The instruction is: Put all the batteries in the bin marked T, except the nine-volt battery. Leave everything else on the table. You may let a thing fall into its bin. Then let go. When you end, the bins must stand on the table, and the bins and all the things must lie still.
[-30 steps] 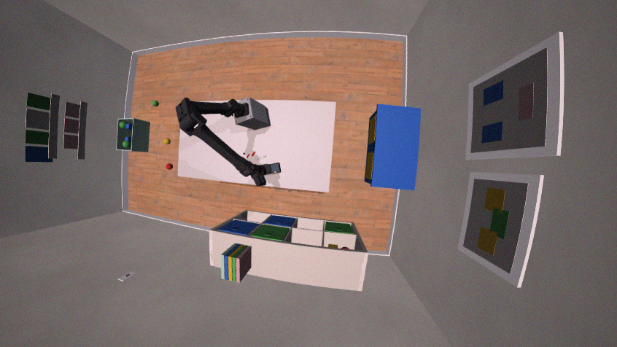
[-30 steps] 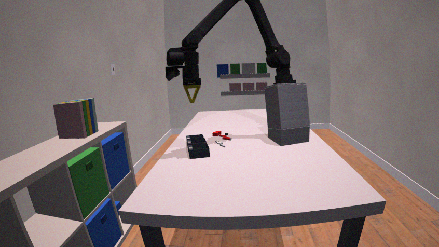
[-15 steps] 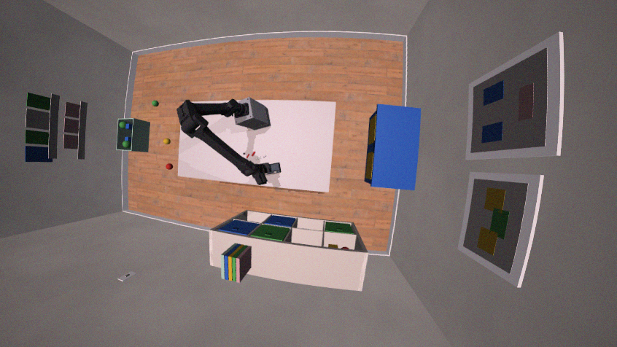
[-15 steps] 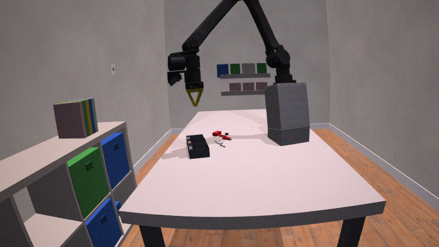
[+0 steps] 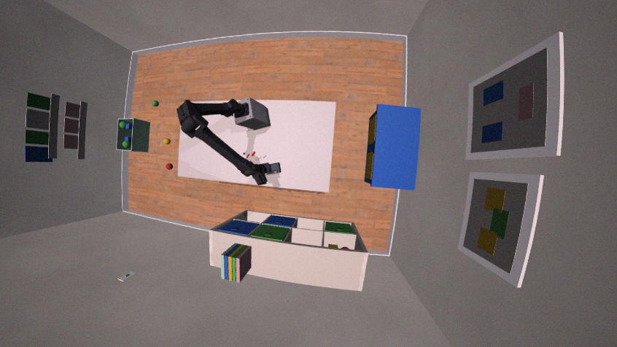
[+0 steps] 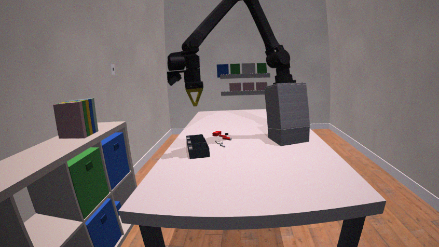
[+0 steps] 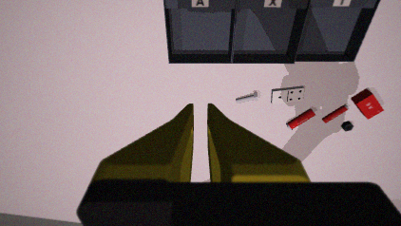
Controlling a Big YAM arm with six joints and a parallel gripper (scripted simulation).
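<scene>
My gripper is now 100 mm past the white domino, 150 mm to the left of it and 210 mm above it. The rest, counted from my hand: red nine-volt battery: 110 mm behind, 300 mm to the right, 210 mm below; then three-compartment bin: 10 mm ahead, 80 mm to the right, 200 mm below; then grey bolt: 110 mm behind, 90 mm to the right, 210 mm below.
</scene>
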